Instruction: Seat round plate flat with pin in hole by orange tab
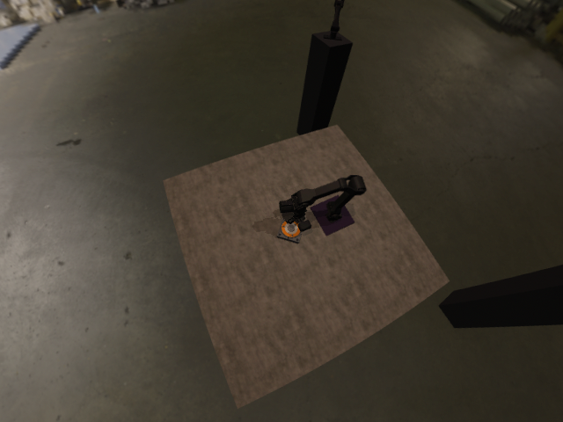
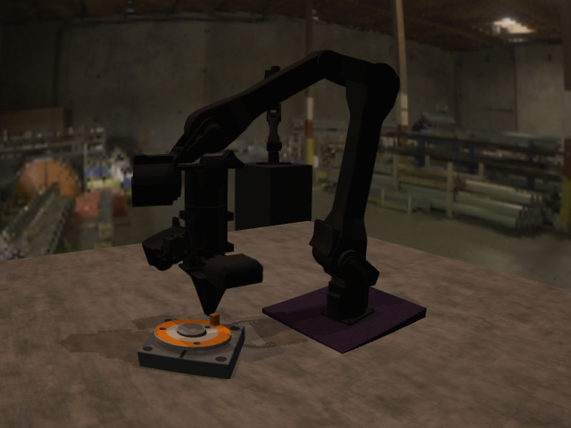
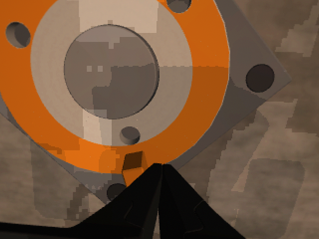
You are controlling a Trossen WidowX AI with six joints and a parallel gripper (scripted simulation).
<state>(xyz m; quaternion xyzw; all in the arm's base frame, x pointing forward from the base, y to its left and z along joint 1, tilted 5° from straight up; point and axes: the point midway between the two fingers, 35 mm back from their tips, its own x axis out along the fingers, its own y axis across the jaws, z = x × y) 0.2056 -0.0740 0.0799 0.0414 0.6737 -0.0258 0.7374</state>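
Now: gripper tip 40 mm short of the square base, 20 mm to the right of it and 20 mm above it.
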